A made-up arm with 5 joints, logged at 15 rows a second.
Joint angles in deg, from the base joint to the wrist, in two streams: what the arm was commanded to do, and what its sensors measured. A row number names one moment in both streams.
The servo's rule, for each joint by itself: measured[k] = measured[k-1] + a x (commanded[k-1-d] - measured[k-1]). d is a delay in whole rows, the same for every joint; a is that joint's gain. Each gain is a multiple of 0.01, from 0.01 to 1. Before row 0 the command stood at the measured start. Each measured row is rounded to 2 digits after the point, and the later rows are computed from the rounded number. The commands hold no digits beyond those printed.
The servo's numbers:
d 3
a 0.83 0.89 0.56 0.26 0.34
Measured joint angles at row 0: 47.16, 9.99, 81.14, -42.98, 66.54
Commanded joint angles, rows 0 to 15: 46.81, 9.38, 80.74, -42.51, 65.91; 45.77, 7.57, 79.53, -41.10, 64.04; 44.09, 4.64, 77.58, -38.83, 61.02; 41.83, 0.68, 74.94, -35.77, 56.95; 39.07, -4.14, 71.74, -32.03, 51.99; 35.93, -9.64, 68.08, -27.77, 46.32; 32.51, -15.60, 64.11, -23.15, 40.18; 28.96, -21.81, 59.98, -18.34, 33.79; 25.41, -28.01, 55.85, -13.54, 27.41; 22.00, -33.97, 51.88, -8.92, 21.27; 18.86, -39.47, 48.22, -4.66, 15.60; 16.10, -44.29, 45.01, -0.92, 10.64; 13.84, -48.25, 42.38, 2.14, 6.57; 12.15, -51.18, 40.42, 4.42, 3.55; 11.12, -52.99, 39.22, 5.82, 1.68; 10.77, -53.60, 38.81, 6.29, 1.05
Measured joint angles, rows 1 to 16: 47.16, 9.99, 81.14, -42.98, 66.54; 47.16, 9.99, 81.14, -42.98, 66.54; 47.16, 9.99, 81.14, -42.98, 66.54; 46.87, 9.45, 80.92, -42.86, 66.33; 45.96, 7.78, 80.14, -42.40, 65.55; 44.41, 4.99, 78.71, -41.47, 64.01; 42.27, 1.15, 76.60, -39.99, 61.61; 39.61, -3.56, 73.88, -37.92, 58.34; 36.56, -8.97, 70.63, -35.28, 54.25; 33.20, -14.87, 66.98, -32.13, 49.47; 29.68, -21.05, 63.06, -28.54, 44.14; 26.14, -27.24, 59.02, -24.64, 38.45; 22.70, -33.23, 55.02, -20.55, 32.61; 19.51, -38.78, 51.21, -16.42, 26.83; 16.68, -43.68, 47.74, -12.39, 21.33; 14.32, -47.75, 44.74, -8.61, 16.31
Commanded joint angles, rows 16 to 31: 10.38, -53.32, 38.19, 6.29, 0.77; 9.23, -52.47, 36.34, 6.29, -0.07; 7.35, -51.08, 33.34, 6.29, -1.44; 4.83, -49.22, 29.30, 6.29, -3.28; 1.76, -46.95, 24.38, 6.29, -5.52; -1.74, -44.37, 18.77, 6.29, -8.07; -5.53, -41.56, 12.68, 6.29, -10.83; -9.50, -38.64, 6.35, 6.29, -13.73; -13.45, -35.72, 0.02, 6.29, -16.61; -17.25, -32.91, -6.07, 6.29, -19.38; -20.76, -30.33, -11.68, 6.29, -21.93; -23.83, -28.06, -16.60, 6.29, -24.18; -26.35, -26.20, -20.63, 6.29, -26.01; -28.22, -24.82, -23.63, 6.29, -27.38; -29.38, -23.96, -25.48, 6.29, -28.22; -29.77, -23.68, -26.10, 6.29, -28.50
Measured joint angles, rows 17 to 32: 12.52, -50.80, 42.32, -5.22, 11.97; 11.36, -52.75, 40.58, -2.35, 8.47; 10.87, -53.51, 39.59, -0.10, 5.95; 10.46, -53.34, 38.81, 1.56, 4.19; 9.44, -52.57, 37.43, 2.79, 2.74; 7.71, -51.24, 35.14, 3.70, 1.32; 5.32, -49.44, 31.87, 4.37, -0.24; 2.37, -47.22, 27.68, 4.87, -2.04; -1.04, -44.68, 22.69, 5.24, -4.09; -4.77, -41.90, 17.08, 5.51, -6.38; -8.70, -39.00, 11.07, 5.71, -8.88; -12.64, -36.08, 4.88, 5.86, -11.51; -16.47, -33.26, -1.25, 5.97, -14.19; -20.03, -30.65, -7.09, 6.05, -16.82; -23.18, -28.34, -12.42, 6.11, -19.32; -25.81, -26.44, -17.02, 6.16, -21.59
